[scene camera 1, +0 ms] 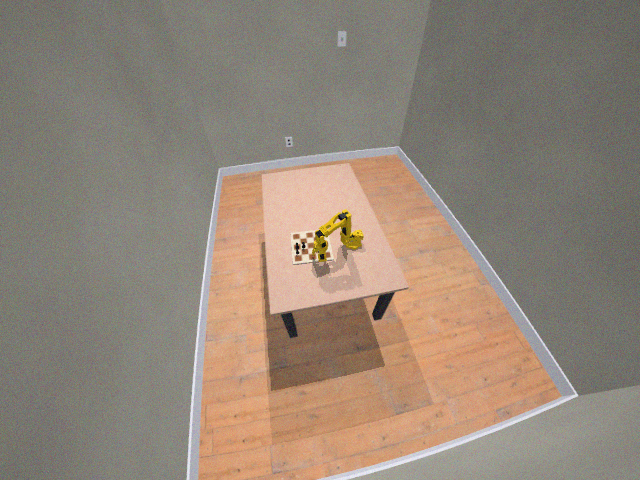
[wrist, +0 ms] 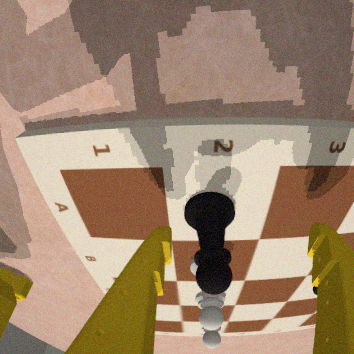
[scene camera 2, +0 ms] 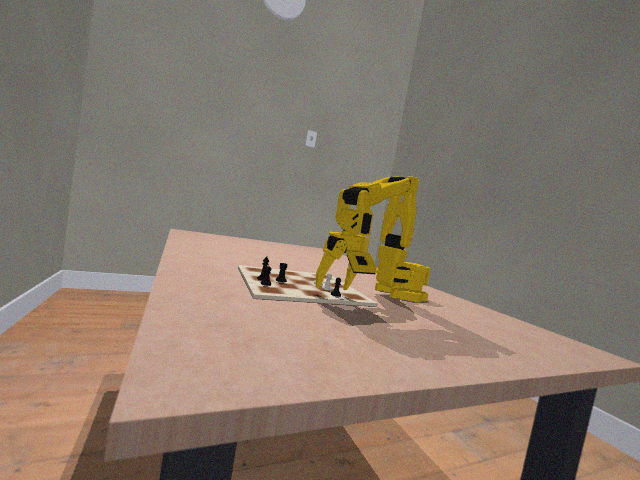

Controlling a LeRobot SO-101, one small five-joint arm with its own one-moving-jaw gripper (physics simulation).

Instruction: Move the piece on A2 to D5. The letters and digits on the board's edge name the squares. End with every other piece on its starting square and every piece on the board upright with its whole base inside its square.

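A black piece stands upright on A2. In the wrist view its base is on the light square by the digit 2. My gripper is open and empty, its tips low over the board. The two jaws are wide apart, with the black piece showing between them but nearer the left jaw; neither jaw presses on it. In scene camera 2 the tips are behind the black piece. The board lies on the table. I cannot make out square D5 in the wrist view.
White pieces stand in line behind the black piece, partly hidden. Several black pieces stand at the board's far left, including a rook-like piece. A dark bit shows beside the right jaw.
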